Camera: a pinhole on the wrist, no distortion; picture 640 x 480 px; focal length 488.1 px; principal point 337.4 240.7 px. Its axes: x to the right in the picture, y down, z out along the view. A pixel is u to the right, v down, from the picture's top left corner.
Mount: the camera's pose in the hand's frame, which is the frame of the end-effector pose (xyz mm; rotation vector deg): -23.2 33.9 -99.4 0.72 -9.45 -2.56
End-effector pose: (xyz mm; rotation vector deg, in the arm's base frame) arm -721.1 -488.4 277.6 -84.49 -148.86 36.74
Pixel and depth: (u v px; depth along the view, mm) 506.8 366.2 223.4
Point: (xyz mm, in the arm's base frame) -699.5 -476.5 118.8
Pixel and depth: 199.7 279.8 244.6
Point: -644.1 -614.6 153.9
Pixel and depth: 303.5 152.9 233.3
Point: -721.5 -599.1 175.8
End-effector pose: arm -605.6 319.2 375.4 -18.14 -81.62 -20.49
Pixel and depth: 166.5 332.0 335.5
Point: -776.4 508.4 211.2
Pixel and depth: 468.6 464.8 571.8
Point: -924.5 781.9 480.5
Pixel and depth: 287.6 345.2 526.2
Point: -932.8 631.5 268.8
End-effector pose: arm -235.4 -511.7 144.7 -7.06 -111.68 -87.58
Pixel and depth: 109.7 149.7 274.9
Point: -151.2 -320.8 10.8
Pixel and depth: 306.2 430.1 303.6
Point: -184.9 -259.1 201.3
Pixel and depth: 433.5 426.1 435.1
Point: -295.5 -139.5 265.0
